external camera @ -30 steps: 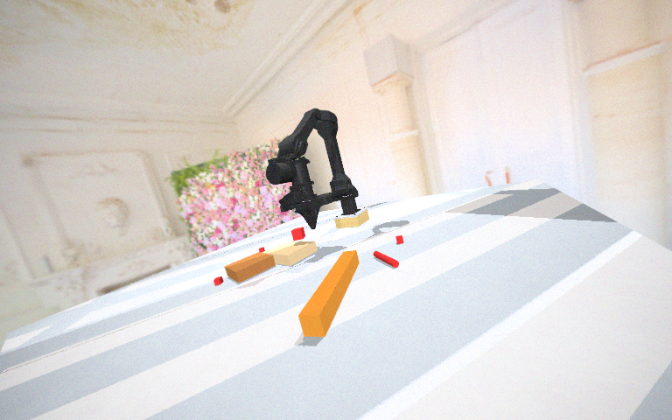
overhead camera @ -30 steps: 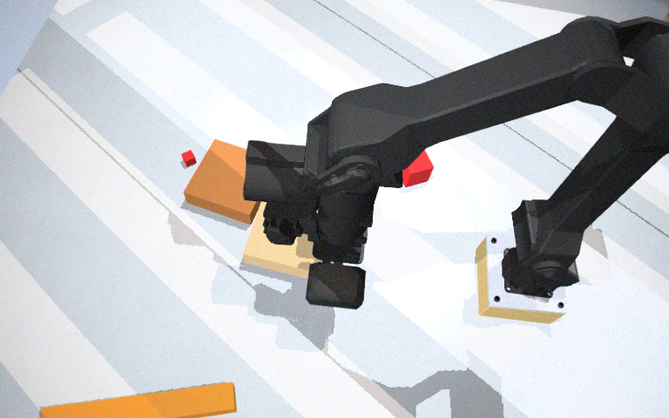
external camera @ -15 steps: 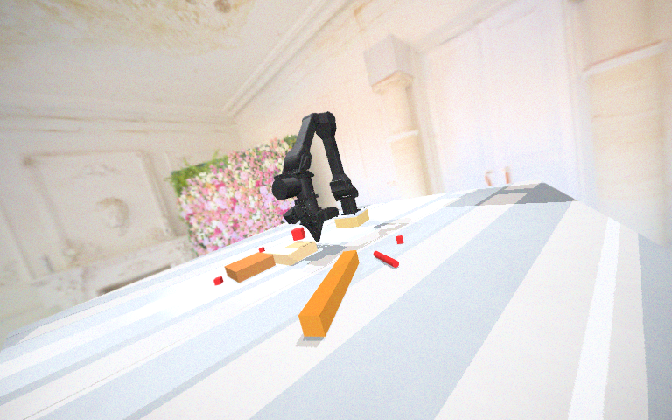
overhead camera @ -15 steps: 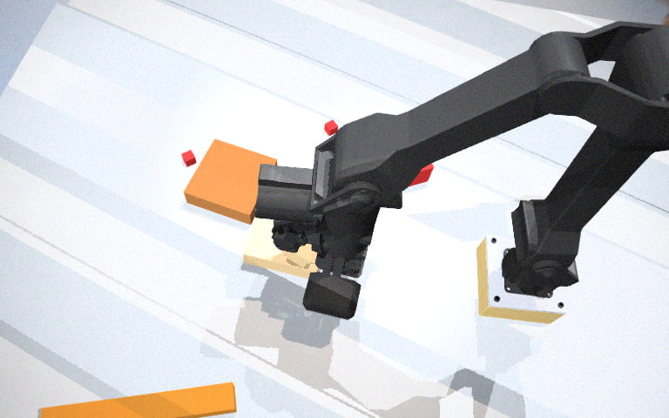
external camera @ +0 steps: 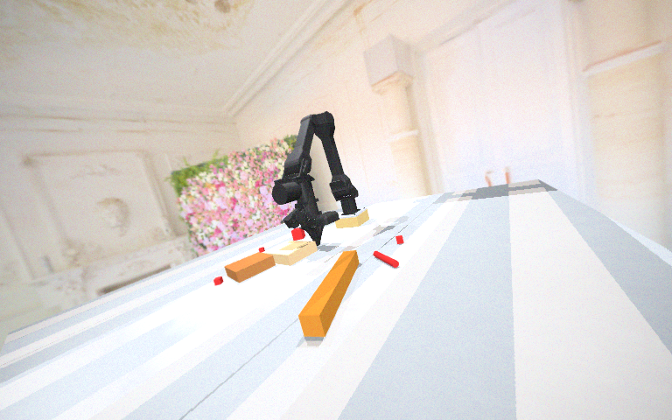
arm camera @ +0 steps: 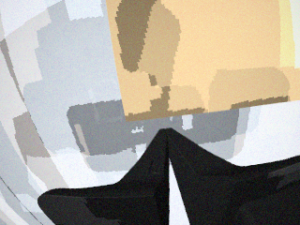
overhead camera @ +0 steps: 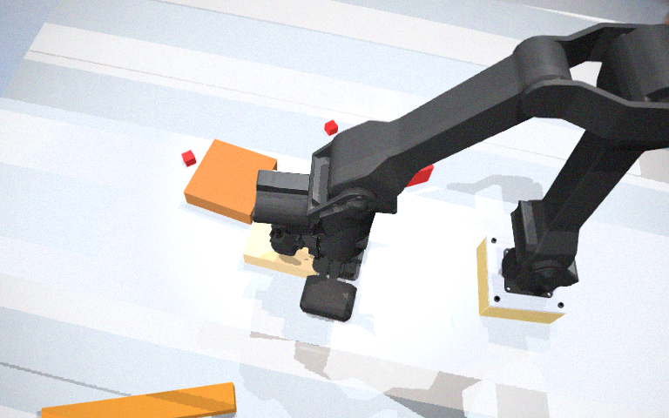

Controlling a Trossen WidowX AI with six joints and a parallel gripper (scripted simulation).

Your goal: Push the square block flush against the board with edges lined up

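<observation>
Now: gripper tip 7 cm short of the pale cream board, 6 cm to the left of it and 1 cm below it. Also, from my gripper tip: long orange bar: 20 cm ahead, 22 cm to the left, 1 cm above; brown block: 17 cm ahead, 11 cm to the right, 1 cm above.
</observation>
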